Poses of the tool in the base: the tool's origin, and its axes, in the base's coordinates. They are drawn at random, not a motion.
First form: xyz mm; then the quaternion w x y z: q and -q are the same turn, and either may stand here.
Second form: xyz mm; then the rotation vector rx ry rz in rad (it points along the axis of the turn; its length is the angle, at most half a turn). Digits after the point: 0 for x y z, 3 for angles.
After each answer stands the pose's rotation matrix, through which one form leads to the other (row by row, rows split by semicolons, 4 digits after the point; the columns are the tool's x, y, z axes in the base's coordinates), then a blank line. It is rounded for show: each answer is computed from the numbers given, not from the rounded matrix.
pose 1, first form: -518, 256, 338, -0.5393, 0.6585, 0.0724, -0.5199
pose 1, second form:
-518, 256, 338, -1.566, -0.172, 1.236
0.4489 -0.4654 -0.7628; 0.6561 -0.4078 0.6350; -0.6066 -0.7855 0.1223

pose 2, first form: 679, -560, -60, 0.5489, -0.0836, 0.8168, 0.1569
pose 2, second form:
679, -560, -60, -0.198, 1.934, 0.372
-0.3835 -0.3088 0.8704; 0.0357 0.9368 0.3481; -0.9229 0.1645 -0.3482

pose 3, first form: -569, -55, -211, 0.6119, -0.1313, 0.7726, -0.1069
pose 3, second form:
-569, -55, -211, -0.303, 1.782, -0.247
-0.2167 -0.0721 0.9736; -0.3337 0.9427 -0.0045; -0.9174 -0.3259 -0.2283

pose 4, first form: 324, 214, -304, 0.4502, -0.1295, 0.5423, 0.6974
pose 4, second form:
324, 214, -304, -0.320, 1.341, 1.724
-0.5611 -0.7685 0.3077; 0.4875 -0.0064 0.8731; -0.6690 0.6399 0.3782

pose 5, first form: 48, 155, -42, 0.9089, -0.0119, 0.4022, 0.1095
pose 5, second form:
48, 155, -42, -0.025, 0.830, 0.226
0.6525 -0.2086 0.7285; 0.1895 0.9757 0.1097; -0.7337 0.0665 0.6762

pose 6, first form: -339, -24, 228, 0.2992, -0.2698, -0.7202, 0.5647
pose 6, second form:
-339, -24, 228, -0.716, -1.913, 1.500
-0.6753 0.0507 -0.7358; 0.7266 0.2166 -0.6520; 0.1263 -0.9750 -0.1831

